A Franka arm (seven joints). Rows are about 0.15 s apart.
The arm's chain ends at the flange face. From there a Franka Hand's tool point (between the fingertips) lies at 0.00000 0.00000 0.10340 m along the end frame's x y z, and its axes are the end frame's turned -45 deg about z.
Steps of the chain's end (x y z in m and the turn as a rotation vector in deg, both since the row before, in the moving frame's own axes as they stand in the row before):
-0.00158, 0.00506, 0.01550, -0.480, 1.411, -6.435
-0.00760, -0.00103, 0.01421, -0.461, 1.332, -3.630
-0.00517, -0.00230, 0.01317, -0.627, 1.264, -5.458
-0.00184, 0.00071, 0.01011, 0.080, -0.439, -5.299
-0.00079, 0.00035, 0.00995, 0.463, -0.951, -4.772
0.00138, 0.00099, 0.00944, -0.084, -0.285, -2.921
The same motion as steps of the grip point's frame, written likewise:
-0.00337, 0.00480, 0.01547, -1.337, 0.658, -6.435
-0.00346, -0.00385, 0.01418, -1.268, 0.616, -3.630
-0.00110, -0.00291, 0.01314, -1.337, 0.450, -5.458
-0.00229, -0.00144, 0.01011, 0.367, -0.254, -5.299
-0.00150, -0.00209, 0.00993, 1.000, -0.345, -4.772
-0.00020, 0.00143, 0.00944, 0.142, -0.261, -2.921

